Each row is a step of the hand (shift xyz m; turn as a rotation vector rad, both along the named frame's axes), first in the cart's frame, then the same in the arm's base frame.
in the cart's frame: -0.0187 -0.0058 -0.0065 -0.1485 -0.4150 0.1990
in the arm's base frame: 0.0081 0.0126 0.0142 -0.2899 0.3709 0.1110
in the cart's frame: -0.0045 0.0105 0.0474 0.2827 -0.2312 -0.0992
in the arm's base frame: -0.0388 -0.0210 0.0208 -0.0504 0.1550 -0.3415
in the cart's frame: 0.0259 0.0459 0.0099 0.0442 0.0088 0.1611
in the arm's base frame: 0.0008 -0.0524 -0.0114 -0.1541 -0.0644 0.0097
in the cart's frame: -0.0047 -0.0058 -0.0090 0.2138 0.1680 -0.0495
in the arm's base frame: 0.0073 0.0091 0.0004 0.0549 -0.2039 -0.1783
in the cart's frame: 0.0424 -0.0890 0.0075 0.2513 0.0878 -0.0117
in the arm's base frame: -0.0465 0.0670 -0.0559 -0.0152 -0.1516 -0.2186
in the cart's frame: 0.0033 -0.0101 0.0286 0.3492 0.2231 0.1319
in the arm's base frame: -0.0303 0.0006 0.0035 -0.1222 -0.3432 -0.2375
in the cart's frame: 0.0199 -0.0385 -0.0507 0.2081 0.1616 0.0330
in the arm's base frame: 0.0289 0.0430 -0.0420 -0.0214 -0.2185 -0.1493
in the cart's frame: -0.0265 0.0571 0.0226 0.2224 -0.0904 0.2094
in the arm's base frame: 0.0046 -0.0506 0.0435 -0.2714 -0.0391 -0.1622
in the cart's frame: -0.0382 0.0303 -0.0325 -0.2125 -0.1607 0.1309
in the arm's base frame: 0.0485 -0.0078 0.0320 -0.1271 0.1749 0.2033
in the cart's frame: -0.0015 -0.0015 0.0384 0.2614 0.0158 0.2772
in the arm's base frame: -0.0353 -0.0085 0.0127 -0.3060 -0.1663 -0.1555
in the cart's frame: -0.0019 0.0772 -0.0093 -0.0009 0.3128 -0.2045
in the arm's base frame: 0.0351 -0.0677 0.0152 0.2933 -0.2315 0.0047
